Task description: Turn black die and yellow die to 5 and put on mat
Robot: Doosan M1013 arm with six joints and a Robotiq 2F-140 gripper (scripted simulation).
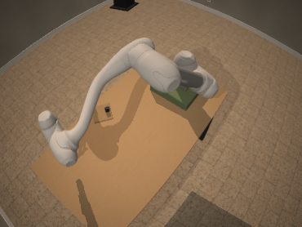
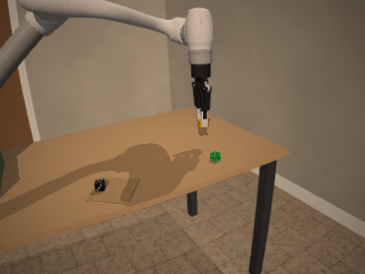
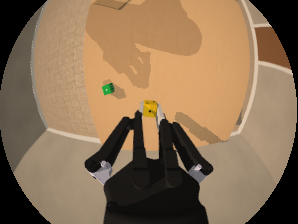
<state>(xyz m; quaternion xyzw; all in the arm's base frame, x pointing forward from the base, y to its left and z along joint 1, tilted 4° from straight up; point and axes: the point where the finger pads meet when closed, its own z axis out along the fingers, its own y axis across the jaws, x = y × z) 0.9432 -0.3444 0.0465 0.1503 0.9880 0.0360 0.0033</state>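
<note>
My gripper is now 50 mm past the green die, 120 mm to the left of it and 110 mm above it. The rest, counted from my hand: black die (470 mm behind, 20 mm to the right, 110 mm below); then mat (440 mm behind, 50 mm to the right, 120 mm below); then yellow die (30 mm below).
</note>
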